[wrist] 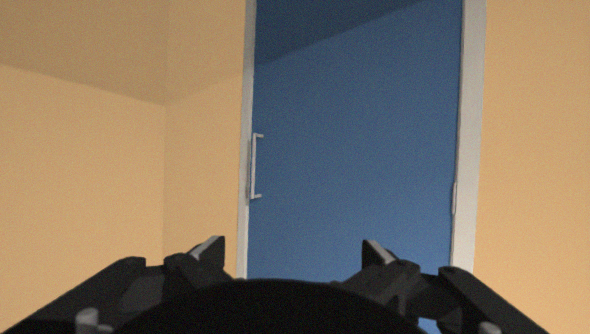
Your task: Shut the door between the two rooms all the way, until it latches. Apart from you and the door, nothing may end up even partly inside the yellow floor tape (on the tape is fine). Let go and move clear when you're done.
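Frame: origin at the arm's base, x back, y right, z up, level; metres.
Where they show: gripper, between the fingertips: (293,253).
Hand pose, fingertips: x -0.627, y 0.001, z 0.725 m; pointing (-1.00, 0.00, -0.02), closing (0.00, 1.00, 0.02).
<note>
After its pixels a point has its place.
The blue door (350,150) {z 0.835, x -1.493, y 0.210 m} stands upright in its pale grey frame (471,100) {z 0.998, x -1.271, y 0.546 m} and fills the opening from side to side. Its light bar handle (254,167) {z 0.744, x -1.683, y -0.215 m} is at the door's left edge, close to the left post. A small hinge (454,198) {z 0.680, x -1.290, y 0.519 m} shows at the right edge. The door looks flush or nearly flush with the frame; whether it is latched cannot be told. My gripper (293,253) {z 0.725, x -0.627, y 0.001 m} is open and empty, in front of the door and apart from it, with its fingertips lower in the view than the handle. The yellow floor tape does not show.
Tan wall (537,150) {z 0.841, x -1.194, y 0.696 m} runs to the right of the door frame. Another tan wall (80,175) {z 0.657, x -1.807, y -1.211 m} stands at the left and meets the door's wall in a corner, a short way left of the frame. The floor is out of view.
</note>
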